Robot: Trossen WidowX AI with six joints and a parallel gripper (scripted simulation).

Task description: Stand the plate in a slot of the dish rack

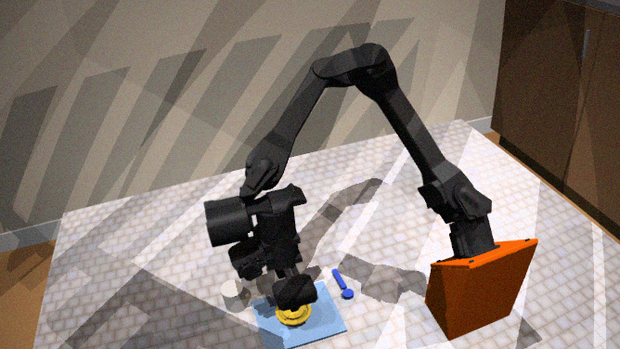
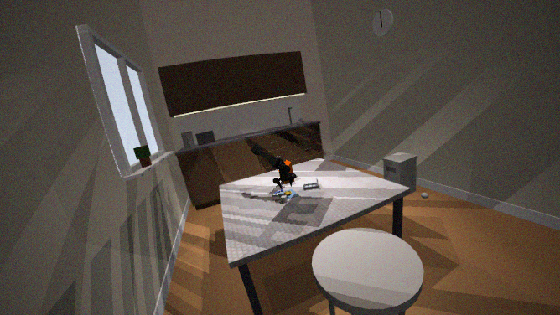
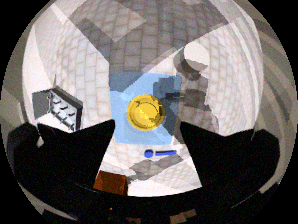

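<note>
Right now the yellow plate is 5 cm below my gripper tip. The rest, counted from my gripper tip: blue spoon (11 cm behind, 6 cm below, 4 cm to the right); light blue mat (6 cm below, 1 cm to the left, 1 cm behind); cup (10 cm ahead, 6 cm to the right, 4 cm below).
</note>
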